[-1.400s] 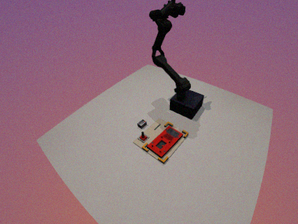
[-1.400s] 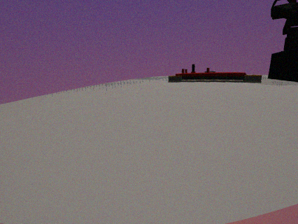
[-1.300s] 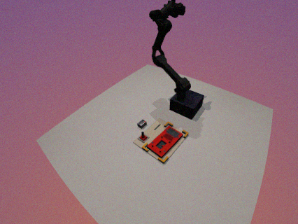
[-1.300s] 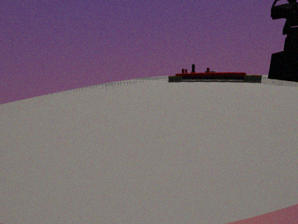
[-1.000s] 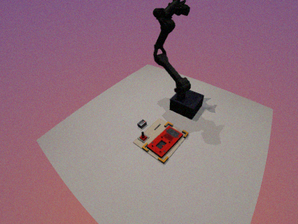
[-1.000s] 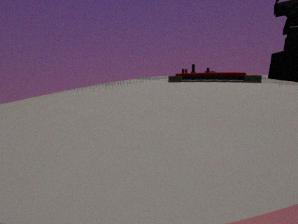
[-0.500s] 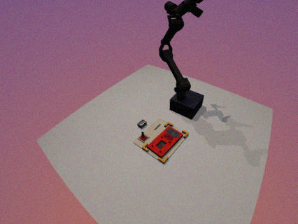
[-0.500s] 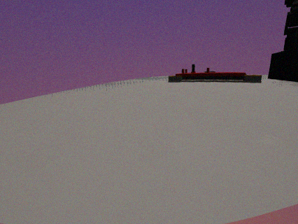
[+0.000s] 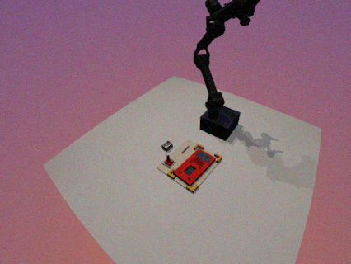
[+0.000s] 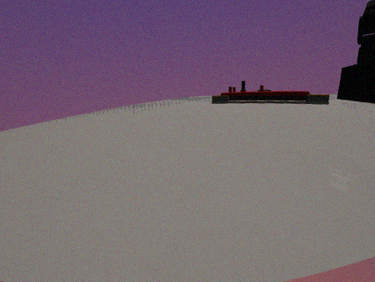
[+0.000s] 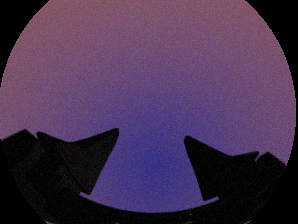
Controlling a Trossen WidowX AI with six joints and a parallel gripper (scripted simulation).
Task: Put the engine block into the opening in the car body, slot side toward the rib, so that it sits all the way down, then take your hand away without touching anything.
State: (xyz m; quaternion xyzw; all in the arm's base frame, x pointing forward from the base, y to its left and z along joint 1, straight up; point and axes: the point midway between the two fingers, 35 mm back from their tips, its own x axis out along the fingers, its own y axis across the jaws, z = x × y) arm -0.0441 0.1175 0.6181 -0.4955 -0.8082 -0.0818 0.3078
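Now: gripper tip 320 mm short of the grey engine block, 290 mm to the left of it and 720 mm above it.
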